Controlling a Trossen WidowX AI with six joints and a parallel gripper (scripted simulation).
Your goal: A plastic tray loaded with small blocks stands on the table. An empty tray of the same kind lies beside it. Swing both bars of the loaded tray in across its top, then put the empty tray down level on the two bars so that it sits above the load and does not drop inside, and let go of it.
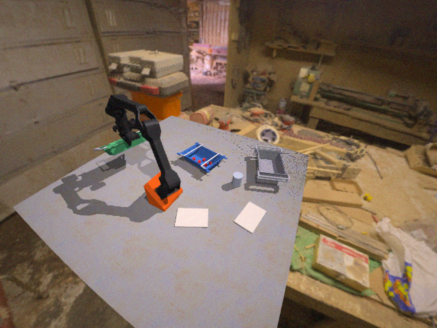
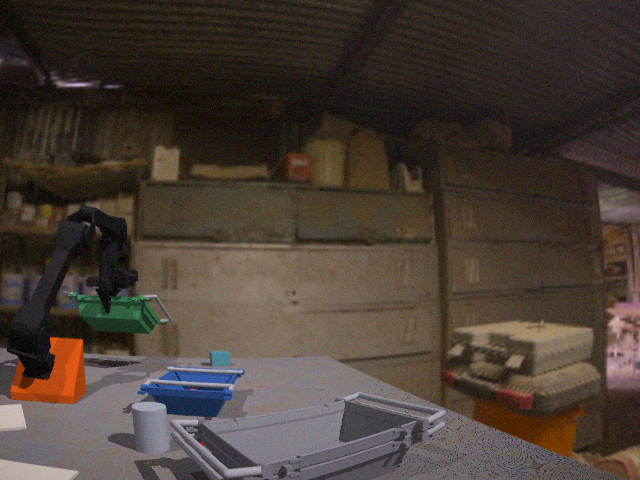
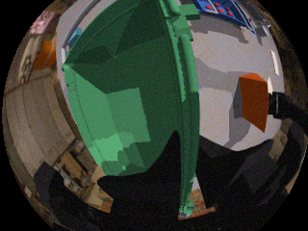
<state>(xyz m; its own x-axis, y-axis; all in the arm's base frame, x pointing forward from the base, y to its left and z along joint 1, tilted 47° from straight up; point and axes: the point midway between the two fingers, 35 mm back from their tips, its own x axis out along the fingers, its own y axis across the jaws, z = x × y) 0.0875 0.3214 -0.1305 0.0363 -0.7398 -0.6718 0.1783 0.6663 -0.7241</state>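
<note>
Right now the green tray is 7 cm to the left of my gripper tip and 1 cm ahead of it. From my gripper tip the other things lie so: teal block (33 cm ahead, 20 cm to the left, 15 cm below); red block (56 cm to the right, 28 cm ahead, 17 cm below); grey cylinder (59 cm to the right, 21 cm ahead, 14 cm below).
</note>
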